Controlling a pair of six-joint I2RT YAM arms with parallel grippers.
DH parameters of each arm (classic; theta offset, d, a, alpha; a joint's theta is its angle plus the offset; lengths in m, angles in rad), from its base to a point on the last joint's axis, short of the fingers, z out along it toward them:
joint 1: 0 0.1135 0.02 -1.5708
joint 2: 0 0 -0.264 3.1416
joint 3: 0.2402 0 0.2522 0
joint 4: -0.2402 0 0.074 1.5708
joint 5: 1.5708 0 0 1.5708
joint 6: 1.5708 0.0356 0 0
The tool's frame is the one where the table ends.
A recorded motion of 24 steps. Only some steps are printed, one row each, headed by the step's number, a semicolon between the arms.
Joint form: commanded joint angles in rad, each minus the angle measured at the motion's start. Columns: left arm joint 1, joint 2, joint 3, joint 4, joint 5, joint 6; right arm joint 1, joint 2, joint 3, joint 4, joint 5, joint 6.
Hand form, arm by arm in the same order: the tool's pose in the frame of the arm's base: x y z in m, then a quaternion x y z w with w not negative. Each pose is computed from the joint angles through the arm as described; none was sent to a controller.
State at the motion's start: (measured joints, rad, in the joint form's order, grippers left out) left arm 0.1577 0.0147 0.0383 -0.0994 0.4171 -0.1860; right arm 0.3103 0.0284 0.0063 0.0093 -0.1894 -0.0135
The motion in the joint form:
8: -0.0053 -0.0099 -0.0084 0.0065 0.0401 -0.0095; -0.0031 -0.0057 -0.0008 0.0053 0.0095 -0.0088
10: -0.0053 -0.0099 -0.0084 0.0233 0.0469 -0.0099; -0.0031 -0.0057 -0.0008 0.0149 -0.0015 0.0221
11: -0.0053 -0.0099 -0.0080 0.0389 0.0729 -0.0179; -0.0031 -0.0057 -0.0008 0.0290 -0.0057 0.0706
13: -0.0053 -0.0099 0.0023 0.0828 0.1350 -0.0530; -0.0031 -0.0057 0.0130 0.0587 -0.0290 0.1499
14: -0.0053 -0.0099 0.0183 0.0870 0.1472 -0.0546; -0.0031 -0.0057 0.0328 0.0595 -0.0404 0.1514
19: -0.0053 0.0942 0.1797 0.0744 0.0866 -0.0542; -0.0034 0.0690 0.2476 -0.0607 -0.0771 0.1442
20: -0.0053 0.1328 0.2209 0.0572 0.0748 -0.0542; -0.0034 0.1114 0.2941 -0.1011 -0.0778 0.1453
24: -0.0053 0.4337 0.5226 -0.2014 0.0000 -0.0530; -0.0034 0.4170 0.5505 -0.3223 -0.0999 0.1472
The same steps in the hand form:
8: 0.1062 0.0004 0.1737 0.02922 0.72770 -0.17987 0.66125; 0.1039 0.0397 0.1750 -0.17822 0.68521 0.16281 0.68718
10: 0.1063 0.0002 0.1755 0.03375 0.72226 -0.18121 0.66661; 0.1037 0.0400 0.1760 -0.17120 0.68356 0.17739 0.68700
11: 0.1060 -0.0007 0.1773 0.04215 0.71670 -0.19178 0.66917; 0.1036 0.0401 0.1776 -0.15589 0.68216 0.19583 0.68702
13: 0.1046 -0.0028 0.1855 0.05984 0.69875 -0.22042 0.67793; 0.1023 0.0405 0.1857 -0.13720 0.67057 0.23225 0.69107
14: 0.1032 -0.0034 0.1915 0.06690 0.69201 -0.22329 0.68321; 0.1008 0.0405 0.1927 -0.14095 0.66235 0.23714 0.69656
19: 0.1008 -0.0019 0.2373 0.05211 0.67860 -0.19977 0.70489; 0.0902 0.0384 0.2480 -0.15670 0.65180 0.24667 0.69983
20: 0.1021 -0.0013 0.2465 0.04559 0.68361 -0.19704 0.70127; 0.0914 0.0388 0.2561 -0.15613 0.66518 0.24636 0.68736
24: 0.1242 0.0045 0.2951 -0.01710 0.76503 -0.18636 0.61620; 0.1156 0.0473 0.2924 -0.15711 0.75583 0.24571 0.58623

